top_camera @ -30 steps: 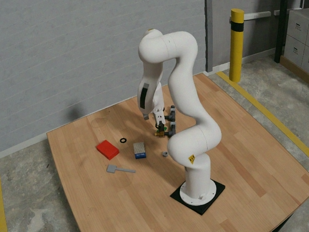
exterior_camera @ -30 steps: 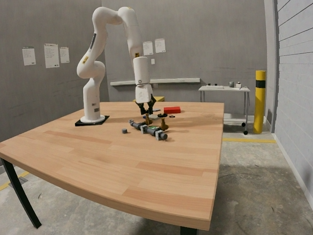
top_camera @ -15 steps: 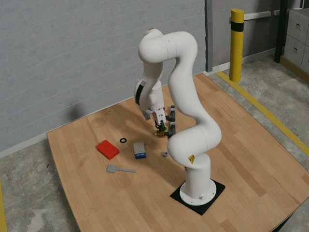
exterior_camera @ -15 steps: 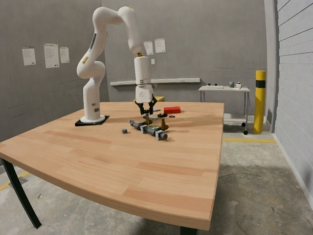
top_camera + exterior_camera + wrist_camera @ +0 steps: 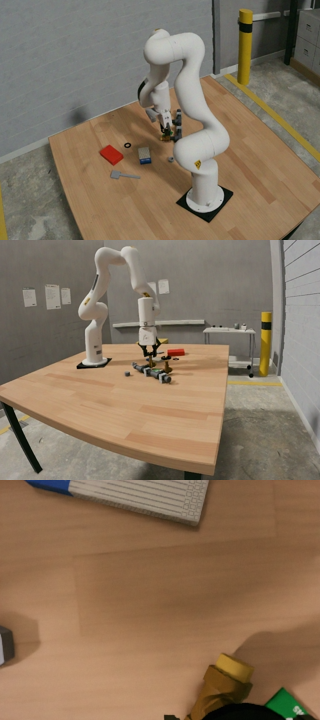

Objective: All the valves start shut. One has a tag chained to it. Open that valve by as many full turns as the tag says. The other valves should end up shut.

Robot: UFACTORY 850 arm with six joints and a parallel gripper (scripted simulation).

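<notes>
Now: the green tag 90 mm below my hand, 50 mm ahead of it and 30 mm to the right of it. Round my hand: red block 330 mm to the left, 80 mm below; then grey paddle-shaped tool 300 mm to the left, 160 mm behind, 90 mm below; then blue-and-grey box 150 mm to the left, 80 mm below, 70 mm behind.
</notes>
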